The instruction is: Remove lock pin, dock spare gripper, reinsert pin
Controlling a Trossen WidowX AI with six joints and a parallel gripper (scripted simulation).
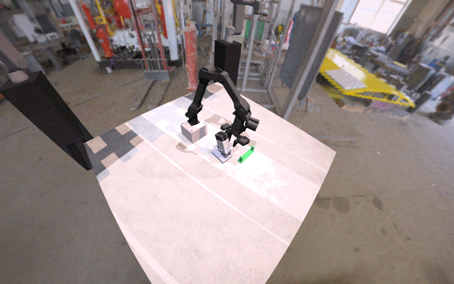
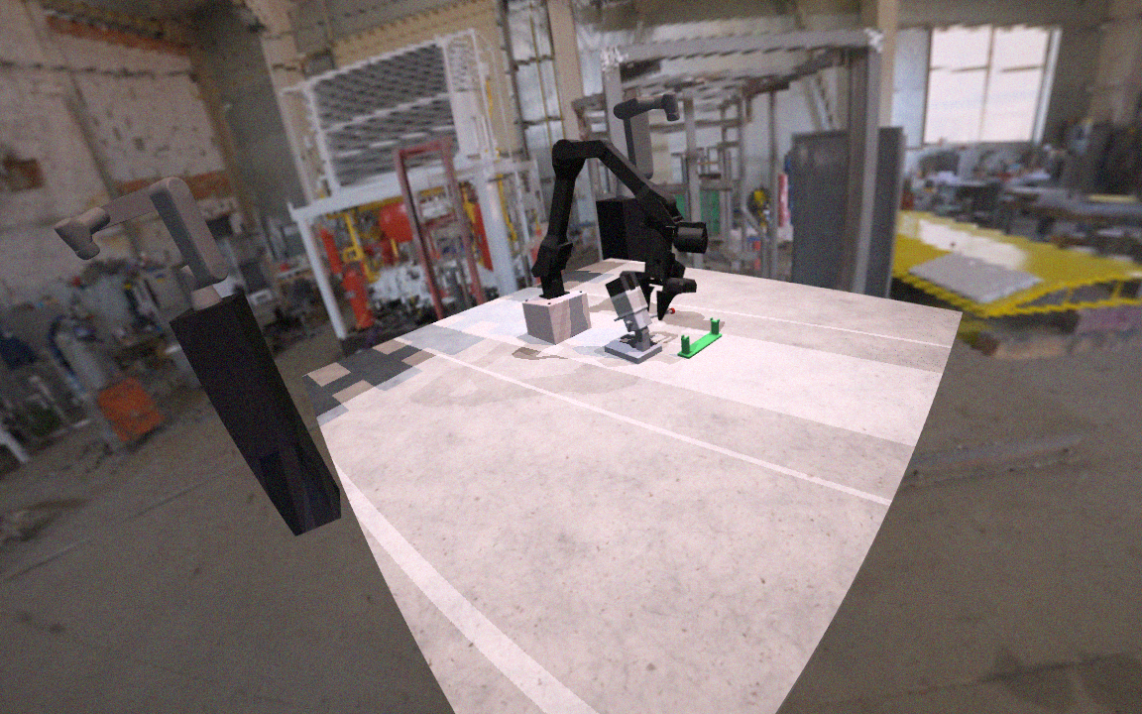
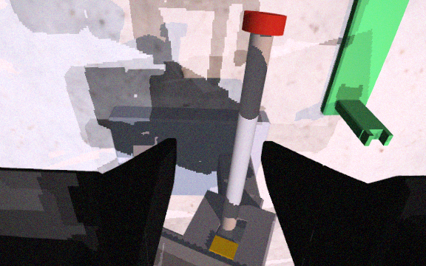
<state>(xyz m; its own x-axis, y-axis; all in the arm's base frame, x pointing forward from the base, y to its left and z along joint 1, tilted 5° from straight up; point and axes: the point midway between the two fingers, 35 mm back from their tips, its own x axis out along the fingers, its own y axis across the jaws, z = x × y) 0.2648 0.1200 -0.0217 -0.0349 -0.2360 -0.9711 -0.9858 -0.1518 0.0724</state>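
The socket lies 6 cm to the right of my gripper tip and 1 cm below it. Round my gripper tip: spare gripper 6 cm to the right, 6 cm above; then green stand 9 cm ahead, 7 cm to the left, 4 cm below.
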